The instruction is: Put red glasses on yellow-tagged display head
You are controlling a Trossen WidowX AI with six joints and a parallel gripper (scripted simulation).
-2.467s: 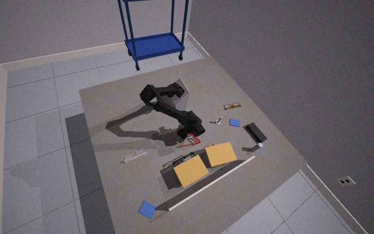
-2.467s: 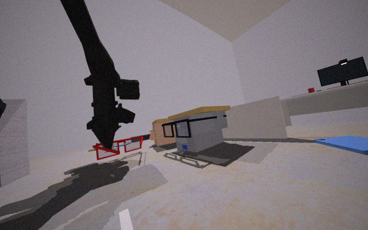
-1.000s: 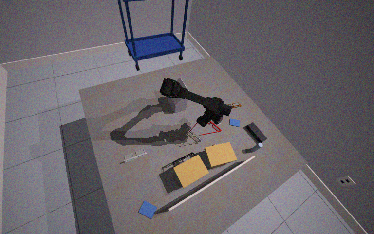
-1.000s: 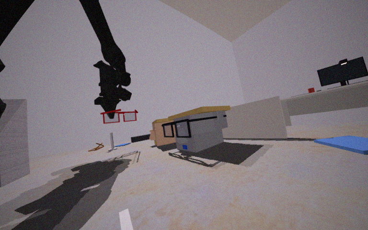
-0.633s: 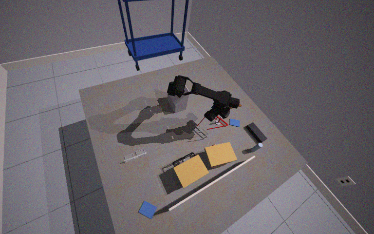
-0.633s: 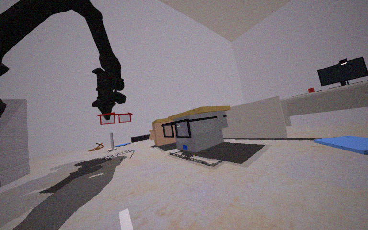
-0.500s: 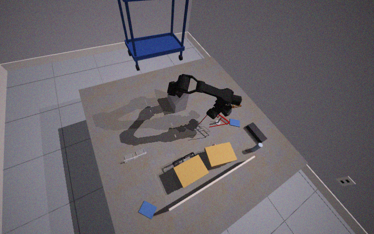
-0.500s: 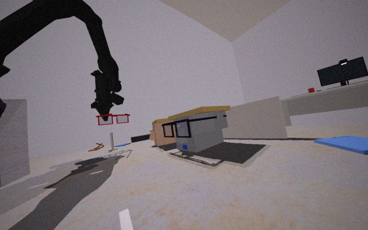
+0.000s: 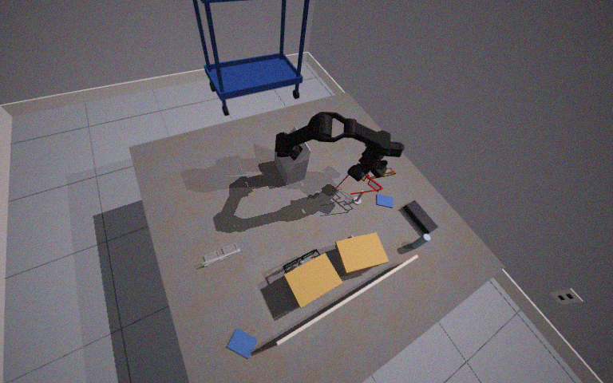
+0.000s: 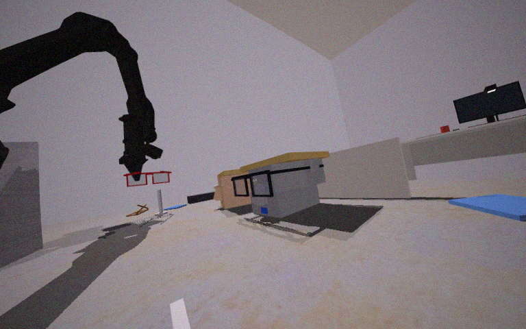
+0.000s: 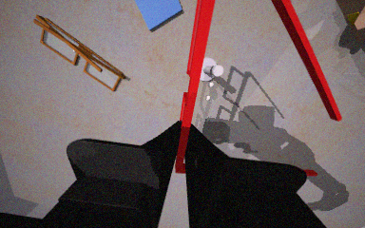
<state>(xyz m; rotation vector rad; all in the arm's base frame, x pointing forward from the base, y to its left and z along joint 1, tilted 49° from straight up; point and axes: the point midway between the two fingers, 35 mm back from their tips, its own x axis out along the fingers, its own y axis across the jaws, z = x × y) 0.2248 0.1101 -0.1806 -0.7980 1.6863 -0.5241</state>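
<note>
Now: the white post 60 mm ahead of my gripper tip, 20 mm to the right of it and 100 mm below it. From my gripper tip the other things lie so: grey head: 230 mm ahead, 430 mm to the right, 70 mm below; then black box: 290 mm ahead, 190 mm to the left, 110 mm below; then tan head: 250 mm ahead, 200 mm to the right, 70 mm below.
</note>
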